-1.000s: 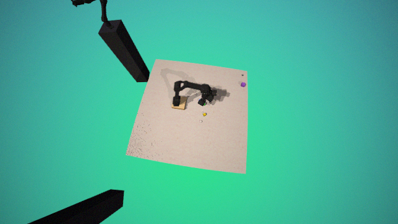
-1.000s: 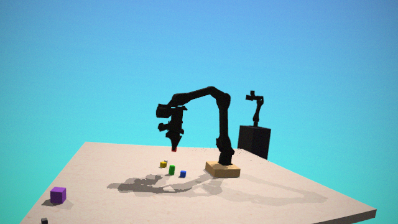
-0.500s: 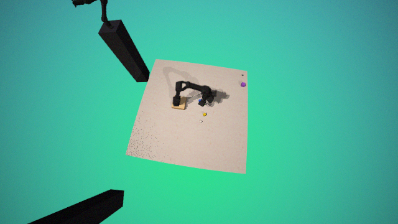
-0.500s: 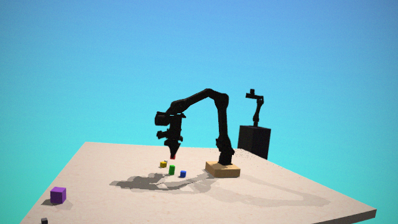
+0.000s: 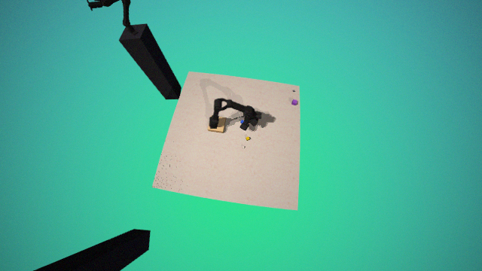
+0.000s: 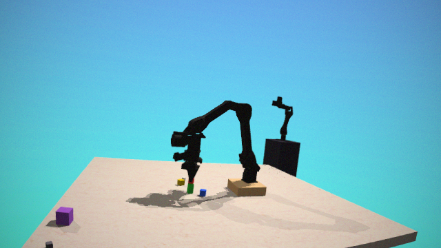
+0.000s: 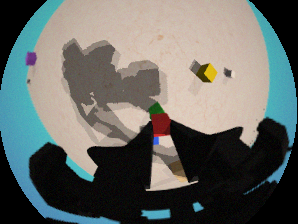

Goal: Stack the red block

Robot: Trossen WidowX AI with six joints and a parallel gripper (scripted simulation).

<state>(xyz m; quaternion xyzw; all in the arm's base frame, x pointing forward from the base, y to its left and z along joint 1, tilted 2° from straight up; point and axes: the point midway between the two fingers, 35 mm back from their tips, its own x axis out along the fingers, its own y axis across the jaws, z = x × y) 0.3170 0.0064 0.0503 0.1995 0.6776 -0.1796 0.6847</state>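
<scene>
My gripper tip is now right at the red block. Round my gripper tip: small white block 4 cm behind, 21 cm to the right, 5 cm below; then yellow block 13 cm to the right, 4 cm below; then blue block 4 cm behind, 4 cm to the left, 4 cm below.
</scene>
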